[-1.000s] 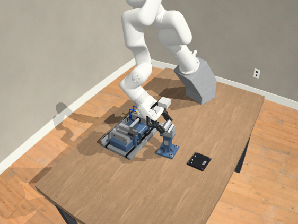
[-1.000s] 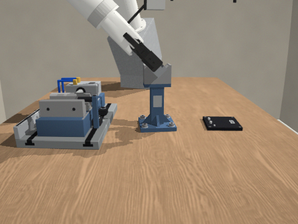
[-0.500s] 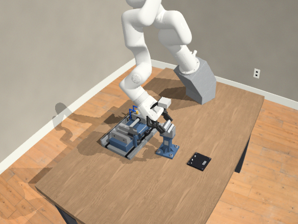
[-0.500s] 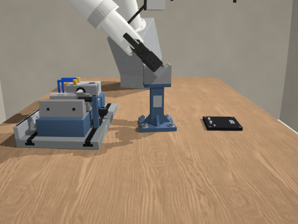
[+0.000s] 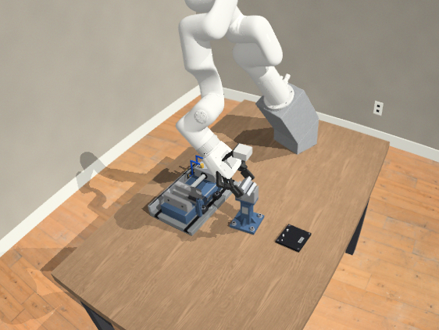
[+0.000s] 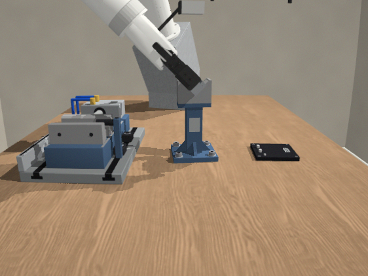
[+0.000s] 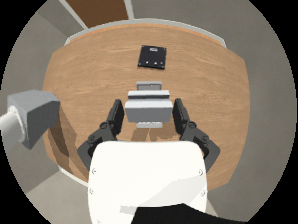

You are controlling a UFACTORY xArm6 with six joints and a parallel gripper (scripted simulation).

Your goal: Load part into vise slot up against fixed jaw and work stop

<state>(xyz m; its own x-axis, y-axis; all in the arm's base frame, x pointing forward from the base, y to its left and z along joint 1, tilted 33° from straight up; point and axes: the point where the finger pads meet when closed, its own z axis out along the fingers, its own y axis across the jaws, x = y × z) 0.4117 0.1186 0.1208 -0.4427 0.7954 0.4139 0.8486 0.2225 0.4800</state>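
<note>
The part lies 10 mm to the left of my hand. From my hand the other things lie so: blue work stop post 70 mm ahead, 130 mm to the right, 100 mm below; then black stop rod 70 mm ahead, 160 mm to the right, 70 mm below; then cylinder rod 10 mm behind, 200 mm to the right, 90 mm below.
</note>
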